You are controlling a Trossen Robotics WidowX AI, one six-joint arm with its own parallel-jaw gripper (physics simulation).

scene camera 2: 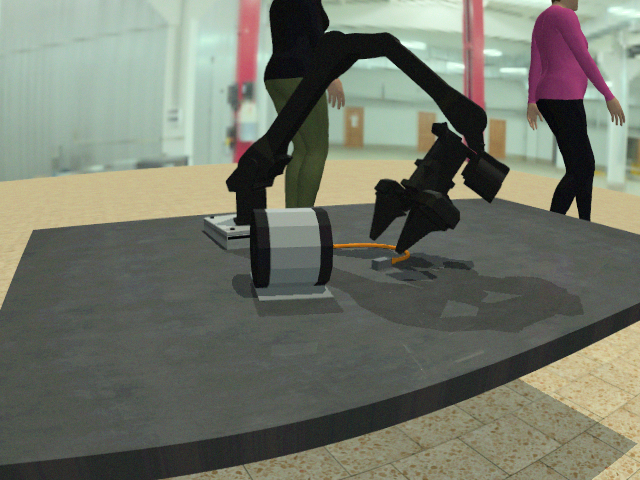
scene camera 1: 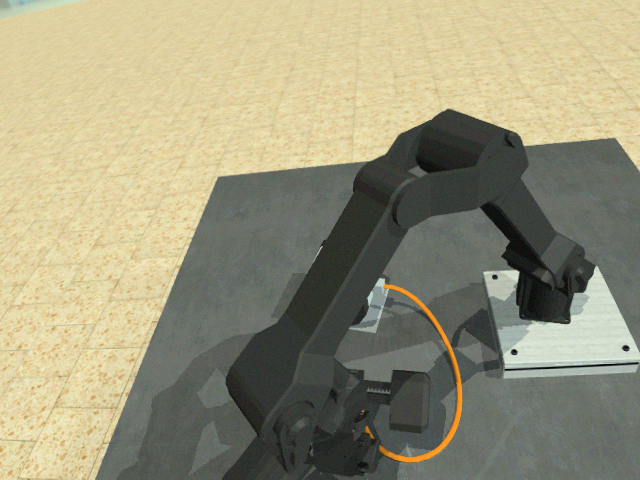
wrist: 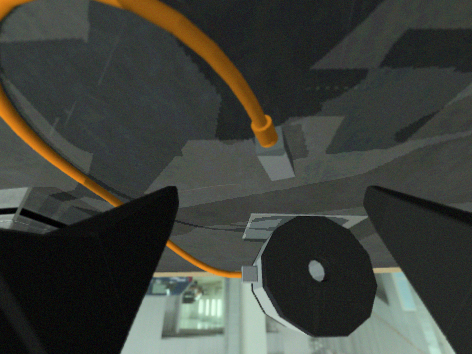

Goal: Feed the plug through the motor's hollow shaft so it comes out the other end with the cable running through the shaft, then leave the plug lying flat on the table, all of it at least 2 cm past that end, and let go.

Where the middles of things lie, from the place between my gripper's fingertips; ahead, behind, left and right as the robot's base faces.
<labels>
The grey plug (wrist: 277, 160) lies 10 mm ahead of my hand and 30 mm below it.
</labels>
